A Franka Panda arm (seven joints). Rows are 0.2 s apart.
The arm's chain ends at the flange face. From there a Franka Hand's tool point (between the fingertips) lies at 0.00 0.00 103.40 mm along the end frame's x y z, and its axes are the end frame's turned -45 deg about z.
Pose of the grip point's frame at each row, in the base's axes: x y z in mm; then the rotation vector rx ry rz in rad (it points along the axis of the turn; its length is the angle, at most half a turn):
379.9 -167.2 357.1 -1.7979 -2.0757 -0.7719
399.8 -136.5 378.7 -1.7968 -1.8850 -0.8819
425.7 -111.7 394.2 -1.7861 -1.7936 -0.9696
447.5 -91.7 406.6 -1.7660 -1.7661 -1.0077
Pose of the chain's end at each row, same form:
366.8 -225.7 441.4 -2.3367 -1.1702 -0.5275
385.2 -206.1 453.8 -2.2546 -0.9978 -0.5735
407.8 -186.9 462.9 -2.2010 -0.9171 -0.6299
428.7 -169.3 472.3 -2.1689 -0.8985 -0.6542

